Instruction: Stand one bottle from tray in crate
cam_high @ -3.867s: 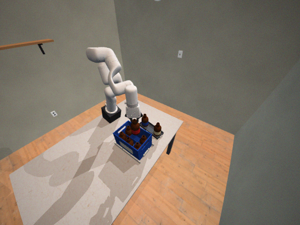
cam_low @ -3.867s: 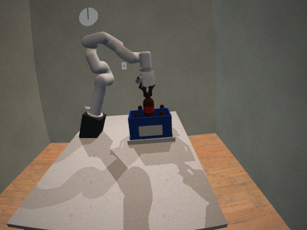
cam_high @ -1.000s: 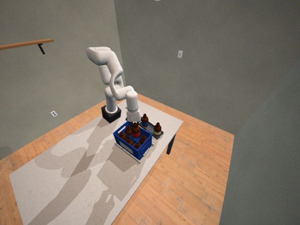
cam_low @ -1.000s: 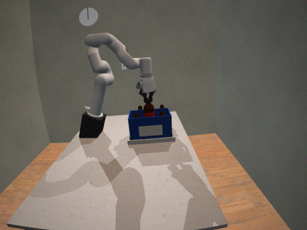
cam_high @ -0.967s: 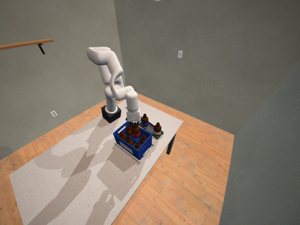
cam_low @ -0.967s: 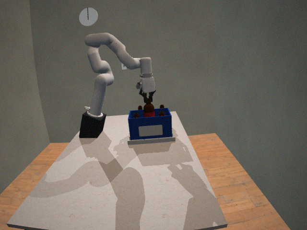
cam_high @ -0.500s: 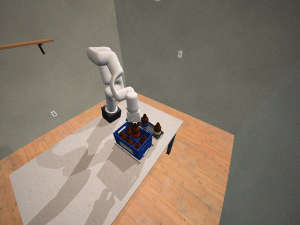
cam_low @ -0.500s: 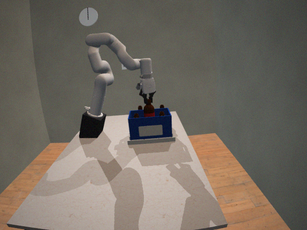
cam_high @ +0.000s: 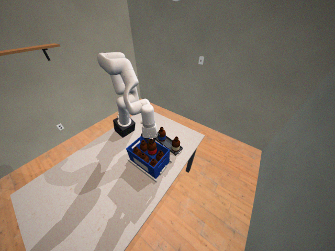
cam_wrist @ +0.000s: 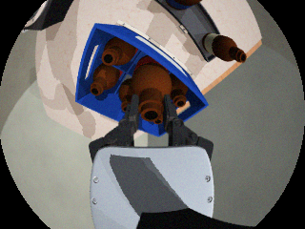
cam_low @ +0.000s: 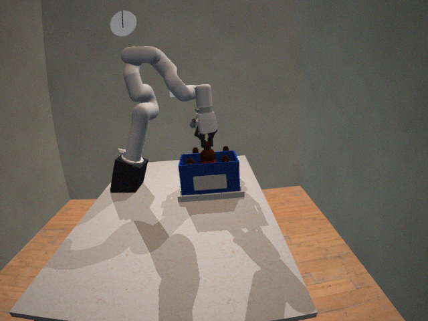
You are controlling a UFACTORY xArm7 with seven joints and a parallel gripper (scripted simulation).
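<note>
Right now my hand is 4 cm to the left of the blue crate and 15 cm above it. From my hand the other things lie so: dark tray 3 cm ahead, 20 cm to the left, 22 cm below.
</note>
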